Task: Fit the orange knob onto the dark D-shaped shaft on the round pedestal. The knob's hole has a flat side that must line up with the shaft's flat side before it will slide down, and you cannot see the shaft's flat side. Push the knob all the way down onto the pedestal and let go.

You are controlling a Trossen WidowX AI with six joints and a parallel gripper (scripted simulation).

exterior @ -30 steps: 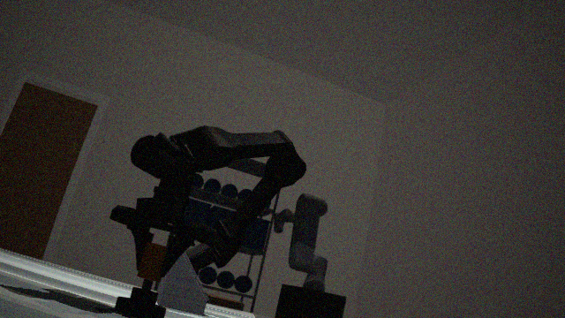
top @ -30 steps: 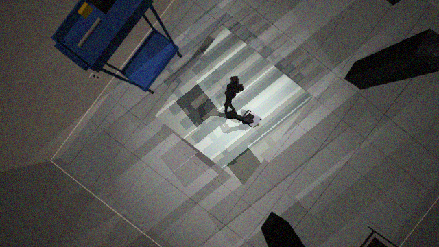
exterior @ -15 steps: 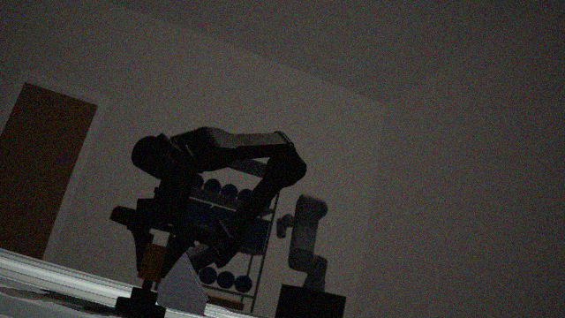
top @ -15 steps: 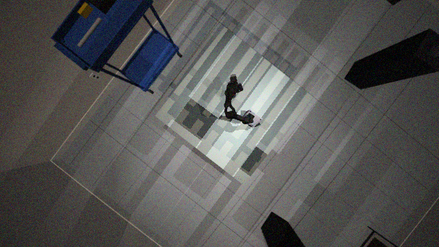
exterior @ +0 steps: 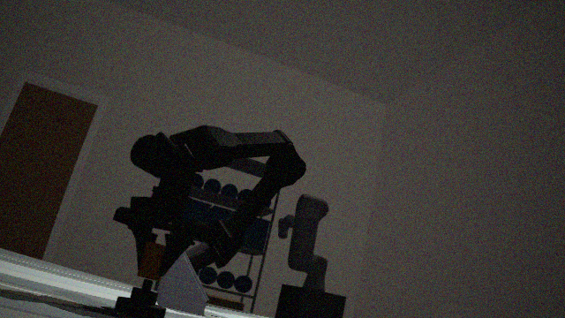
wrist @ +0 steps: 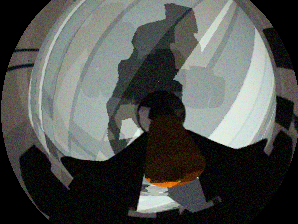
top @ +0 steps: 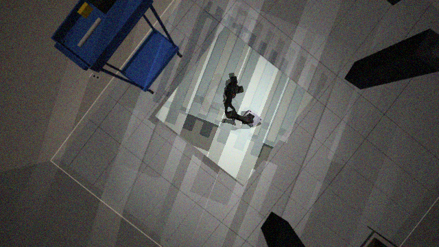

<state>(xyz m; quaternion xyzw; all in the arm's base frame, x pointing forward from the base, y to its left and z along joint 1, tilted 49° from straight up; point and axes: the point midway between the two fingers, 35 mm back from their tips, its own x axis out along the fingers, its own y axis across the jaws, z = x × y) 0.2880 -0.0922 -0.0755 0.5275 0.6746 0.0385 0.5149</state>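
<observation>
My gripper tip is 4 cm above the dark round pedestal. The rest, counted from my gripper tip: orange knob: 2 cm above.
</observation>
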